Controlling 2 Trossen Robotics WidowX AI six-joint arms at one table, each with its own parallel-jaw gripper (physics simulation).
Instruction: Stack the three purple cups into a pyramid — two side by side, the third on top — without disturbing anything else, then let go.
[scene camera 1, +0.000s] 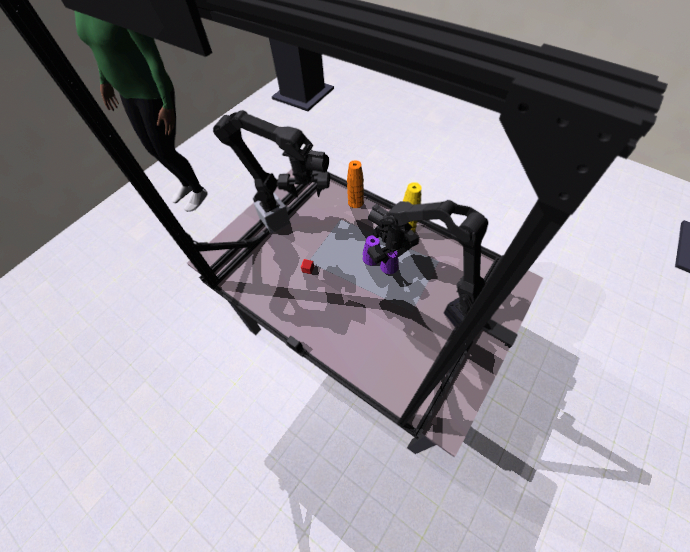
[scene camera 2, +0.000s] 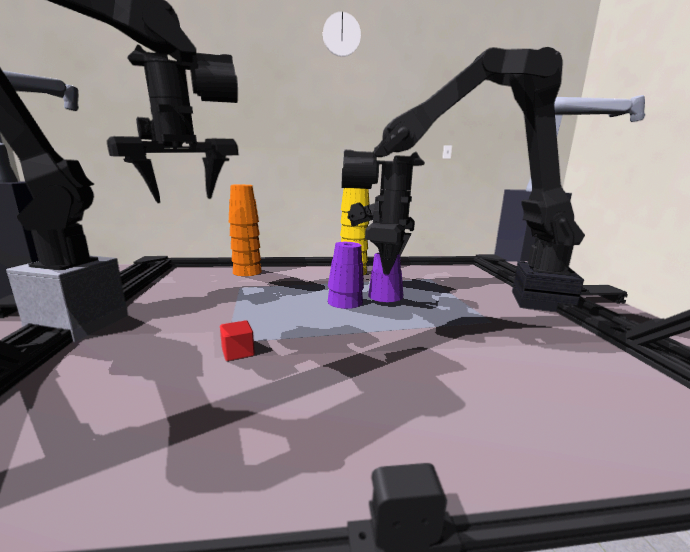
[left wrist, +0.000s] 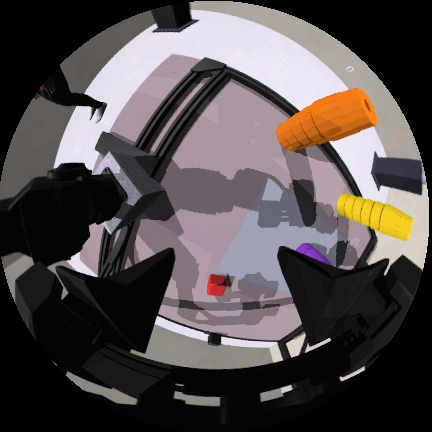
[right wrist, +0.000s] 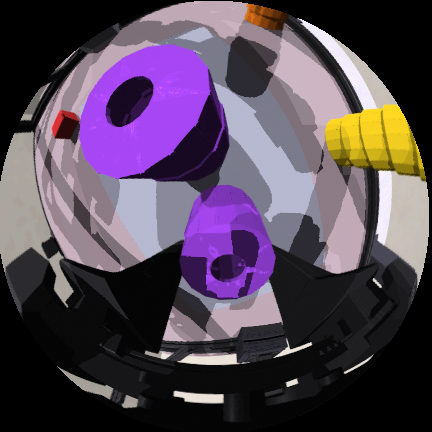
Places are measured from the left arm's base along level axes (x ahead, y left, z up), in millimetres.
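Pixels of known places: left gripper, between the fingertips: (scene camera 1: 308, 196) (scene camera 2: 185, 200) (left wrist: 227, 253); right gripper, between the fingertips: (scene camera 1: 391, 259) (scene camera 2: 389, 270) (right wrist: 225, 247); left arm's base, origin of its link: (scene camera 1: 269, 204) (scene camera 2: 65, 263) (left wrist: 106, 194); right arm's base, origin of its link: (scene camera 1: 468, 308) (scene camera 2: 548, 269) (right wrist: 260, 356).
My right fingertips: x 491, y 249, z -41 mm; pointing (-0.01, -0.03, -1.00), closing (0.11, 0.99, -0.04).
For each thing: its top centre in the pictures, then the offset to it from my right fingertips. Level surfaces: height alone.
- grey-blue mat, height of its surface: dz -65 mm
- third purple cup, centre of its top: (right wrist: 235, 273) (scene camera 2: 388, 254) (scene camera 1: 392, 253) dx -4, dy +4, dz +33 mm
- orange cup stack, centre of its top: (left wrist: 367, 106) (scene camera 2: 240, 185) (scene camera 1: 354, 165) dx -367, dy +96, dz +150 mm
- yellow cup stack, centre of its top: (scene camera 2: 355, 173) (scene camera 1: 414, 186) dx -110, dy +182, dz +182 mm
- red cube, centre of its top: (scene camera 2: 236, 327) (right wrist: 56, 123) (left wrist: 216, 290) (scene camera 1: 306, 263) dx -190, dy -262, dz -25 mm
Two purple cups nested in one another (scene camera 1: 371, 253) (scene camera 2: 345, 276) (right wrist: 165, 145) stand narrow end up on the grey-blue mat (scene camera 1: 339, 259) (scene camera 2: 276, 325) (right wrist: 135, 215); part of them shows in the left wrist view (left wrist: 312, 254). My right gripper (scene camera 2: 389, 270) (right wrist: 225, 247) is shut on the third purple cup (scene camera 1: 389, 264) (scene camera 2: 385, 287) (right wrist: 225, 215), upright, close beside the nested pair, to their right in scene camera 2. Its base is at or very near the mat; contact is hard to tell. My left gripper (scene camera 1: 309, 189) (scene camera 2: 184, 199) (left wrist: 227, 253) is open and empty, high above the table's left side.
An orange cup stack (scene camera 1: 355, 184) (scene camera 2: 245, 230) (left wrist: 325, 122) stands at the back. A yellow cup stack (scene camera 1: 413, 192) (scene camera 2: 355, 201) (left wrist: 375, 216) (right wrist: 370, 140) stands behind the purple cups. A red cube (scene camera 1: 307, 266) (scene camera 2: 237, 340) (left wrist: 216, 285) lies by the mat's front left corner.
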